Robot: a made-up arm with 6 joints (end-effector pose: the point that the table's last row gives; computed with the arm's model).
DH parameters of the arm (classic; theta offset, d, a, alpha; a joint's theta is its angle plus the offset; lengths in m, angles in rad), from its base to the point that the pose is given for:
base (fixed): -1.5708 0.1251 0 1.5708
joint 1: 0 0.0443 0.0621 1.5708
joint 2: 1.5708 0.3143 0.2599 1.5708
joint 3: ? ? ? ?
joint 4: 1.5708 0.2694 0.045 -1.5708
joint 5: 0 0.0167 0.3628 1.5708
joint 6: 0.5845 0 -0.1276 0
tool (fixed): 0.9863 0.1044 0 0
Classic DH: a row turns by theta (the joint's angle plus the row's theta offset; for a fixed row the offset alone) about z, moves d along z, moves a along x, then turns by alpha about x.
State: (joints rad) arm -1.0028 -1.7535 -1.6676 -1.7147 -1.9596 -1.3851
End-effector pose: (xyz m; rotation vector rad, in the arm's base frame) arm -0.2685 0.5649 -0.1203 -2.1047 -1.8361 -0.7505
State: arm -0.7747 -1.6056 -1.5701 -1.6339 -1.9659 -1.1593
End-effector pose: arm -0.2770 0.4941 -0.1861 -2.3781 -1.5467 -0.3868
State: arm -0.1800 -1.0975 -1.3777 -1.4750 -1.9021 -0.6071
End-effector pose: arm -0.2163 0.3692 -0.2788 -3.0153 -0.2595 0.2057
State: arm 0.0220 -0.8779 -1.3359 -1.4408 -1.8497 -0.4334
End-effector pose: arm -0.1463 0.3364 -0.3106 -3.1069 0.3554 0.1993
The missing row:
joint 3: 0 -0.321 -0.11 1.5708
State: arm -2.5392 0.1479 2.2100 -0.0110 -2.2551 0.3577
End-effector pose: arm -0.5756 -0.1533 0.8954 0.2933 1.5838 -1.1567
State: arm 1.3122 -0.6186 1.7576 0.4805 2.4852 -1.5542
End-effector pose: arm -0.5693 -0.1109 -0.0694 -0.3261 1.4133 0.3180
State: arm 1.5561 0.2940 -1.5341 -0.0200 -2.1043 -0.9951
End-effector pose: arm 0.2645 -0.4742 -0.2378 2.9237 -0.8221 -0.3415
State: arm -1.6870 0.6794 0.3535 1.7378 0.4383 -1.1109
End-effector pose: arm 0.2686 -0.0992 0.3835 1.6760 0.1343 0.0403
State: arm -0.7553 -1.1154 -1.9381 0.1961 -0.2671 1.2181
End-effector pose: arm 0.1019 0.4108 -0.2581 0.2128 1.6164 2.5663
